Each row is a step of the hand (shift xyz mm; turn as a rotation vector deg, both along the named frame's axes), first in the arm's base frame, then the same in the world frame.
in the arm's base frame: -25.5 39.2 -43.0 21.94 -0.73 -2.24
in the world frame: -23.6 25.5 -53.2 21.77 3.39 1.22
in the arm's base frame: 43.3 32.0 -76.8 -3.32 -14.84 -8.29
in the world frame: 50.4 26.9 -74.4 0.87 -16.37 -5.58
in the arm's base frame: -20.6 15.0 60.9 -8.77 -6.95 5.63
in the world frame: -33.7 20.4 53.0 -8.32 -7.56 5.54
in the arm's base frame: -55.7 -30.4 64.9 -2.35 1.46 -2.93
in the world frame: -60.5 -29.9 60.7 -1.99 0.44 -3.48
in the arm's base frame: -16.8 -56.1 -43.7 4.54 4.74 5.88
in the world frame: 1.4 -64.8 -33.7 2.50 6.48 5.43
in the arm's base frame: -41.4 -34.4 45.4 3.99 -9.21 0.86
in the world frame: -42.4 -34.1 44.7 5.30 -7.93 3.25
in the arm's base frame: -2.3 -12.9 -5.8 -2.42 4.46 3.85
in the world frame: 1.1 -13.9 -3.4 -3.82 4.45 2.49
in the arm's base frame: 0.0 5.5 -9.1 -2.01 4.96 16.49
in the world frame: 0.7 3.8 -9.9 -5.82 7.12 14.70
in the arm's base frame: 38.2 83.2 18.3 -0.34 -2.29 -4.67
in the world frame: 19.2 91.1 6.9 0.92 -3.06 -4.12
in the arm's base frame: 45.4 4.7 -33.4 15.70 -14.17 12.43
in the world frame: 49.2 8.2 -26.6 15.37 -8.40 17.17
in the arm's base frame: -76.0 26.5 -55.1 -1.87 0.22 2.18
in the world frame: -68.1 0.9 -69.9 -2.25 0.19 1.79
